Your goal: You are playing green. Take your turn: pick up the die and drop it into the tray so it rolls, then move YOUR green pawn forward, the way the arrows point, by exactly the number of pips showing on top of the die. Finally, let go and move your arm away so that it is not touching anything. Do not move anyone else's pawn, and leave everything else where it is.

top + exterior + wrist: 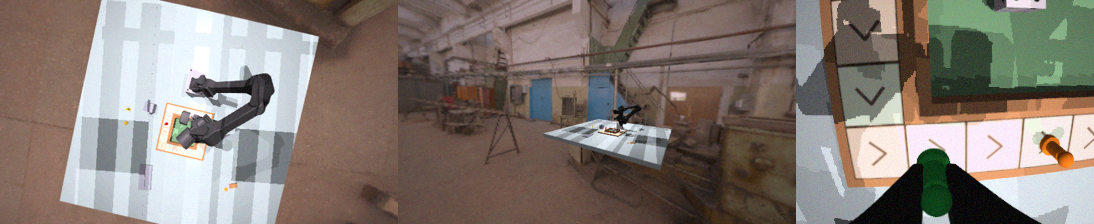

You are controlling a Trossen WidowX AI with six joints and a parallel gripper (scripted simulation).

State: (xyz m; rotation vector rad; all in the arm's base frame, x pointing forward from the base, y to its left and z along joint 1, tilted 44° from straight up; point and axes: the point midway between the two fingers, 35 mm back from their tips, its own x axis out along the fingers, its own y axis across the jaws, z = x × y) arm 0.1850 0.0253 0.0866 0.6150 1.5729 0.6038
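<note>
Right now the orange pawn is 2 cm behind my gripper tip, 10 cm to the right of it and 6 cm below it. Also, from my gripper tip: green tray: 9 cm ahead, 7 cm to the right, 8 cm below; then grey die: 9 cm ahead, 6 cm to the right, 6 cm below; then green pawn: 1 cm above.
</note>
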